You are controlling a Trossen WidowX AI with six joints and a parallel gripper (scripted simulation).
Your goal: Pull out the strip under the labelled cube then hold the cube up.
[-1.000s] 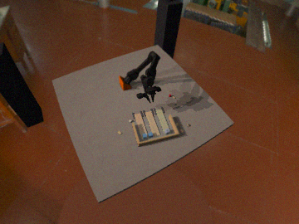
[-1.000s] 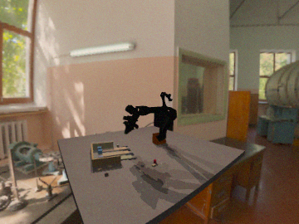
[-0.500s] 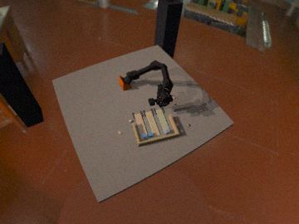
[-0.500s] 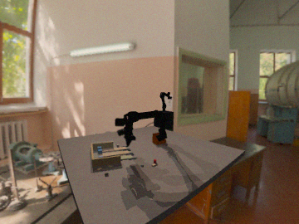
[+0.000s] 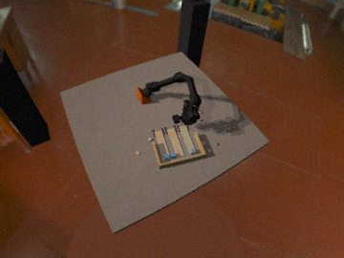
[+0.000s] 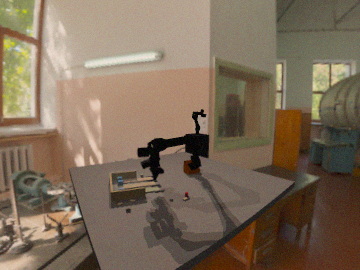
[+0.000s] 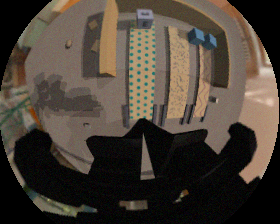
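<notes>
Now: gripper tip 7 cm short of the speckled tan strip, 11 cm to the left of it and 6 cm above it. From my gripper tip the other things lie so: red piece: 11 cm behind, 18 cm to the left, 5 cm below.
</notes>
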